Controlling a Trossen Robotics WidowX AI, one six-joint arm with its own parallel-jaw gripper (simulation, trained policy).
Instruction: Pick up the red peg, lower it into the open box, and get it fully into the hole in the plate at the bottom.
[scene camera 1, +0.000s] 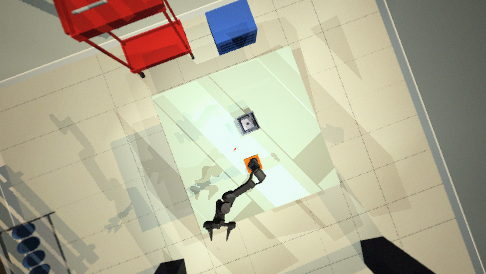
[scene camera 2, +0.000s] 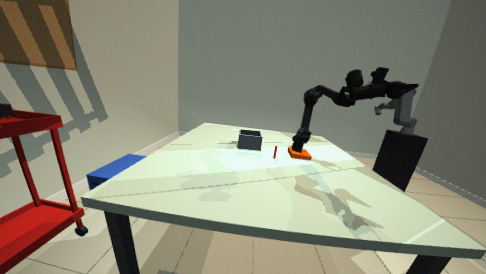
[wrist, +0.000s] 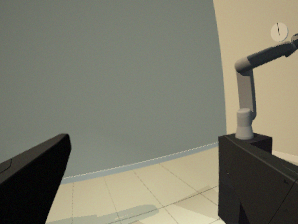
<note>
In view: the gripper (scene camera 2: 411, 84).
The gripper also shows in the wrist view (wrist: 147, 142).
</note>
